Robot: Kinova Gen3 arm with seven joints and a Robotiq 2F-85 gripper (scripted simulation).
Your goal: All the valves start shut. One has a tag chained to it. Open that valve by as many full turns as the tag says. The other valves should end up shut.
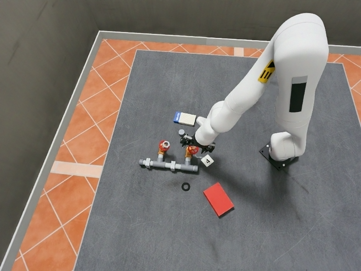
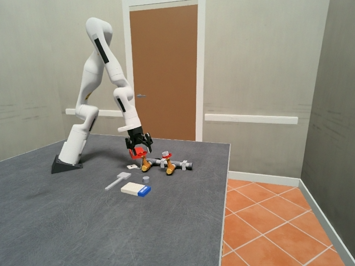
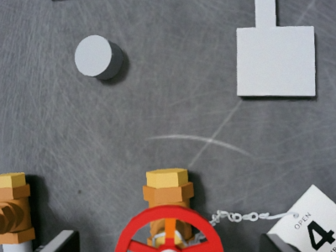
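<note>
My hand is 90 mm above the white tag, 70 mm past it and 20 mm to the right of it. Also, from my hand: grey paddle 130 mm to the right, 90 mm below, 60 mm behind; then blue box 210 mm to the right, 80 mm below, 50 mm ahead; then red block 200 mm to the left, 120 mm behind, 80 mm below.
</note>
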